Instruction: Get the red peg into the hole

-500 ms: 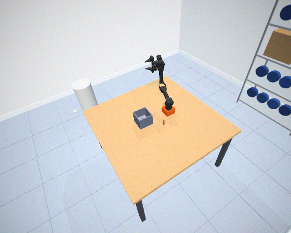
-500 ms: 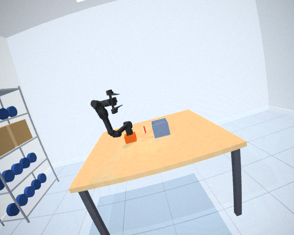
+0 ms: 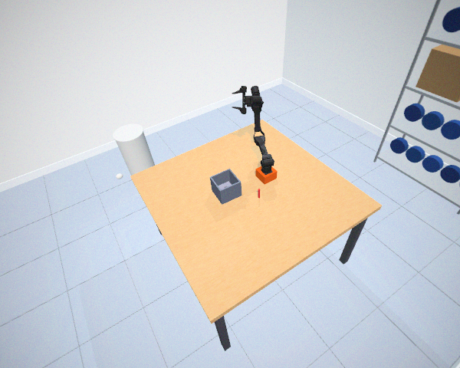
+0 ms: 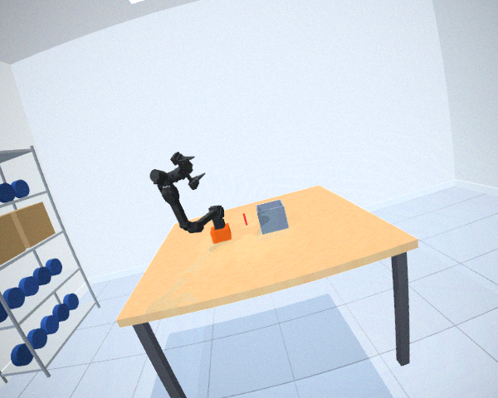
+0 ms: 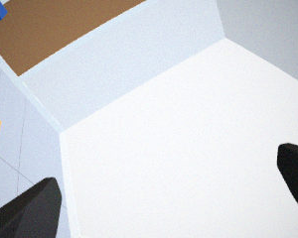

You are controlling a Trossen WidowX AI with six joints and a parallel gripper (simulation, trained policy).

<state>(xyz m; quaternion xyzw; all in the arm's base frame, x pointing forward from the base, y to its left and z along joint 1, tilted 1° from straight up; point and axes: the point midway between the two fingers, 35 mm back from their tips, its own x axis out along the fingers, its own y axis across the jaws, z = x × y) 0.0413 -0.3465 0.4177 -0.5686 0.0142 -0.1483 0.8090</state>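
Now: gripper tip 70 mm short of the red peg, 500 mm to the right of it and 450 mm above it.
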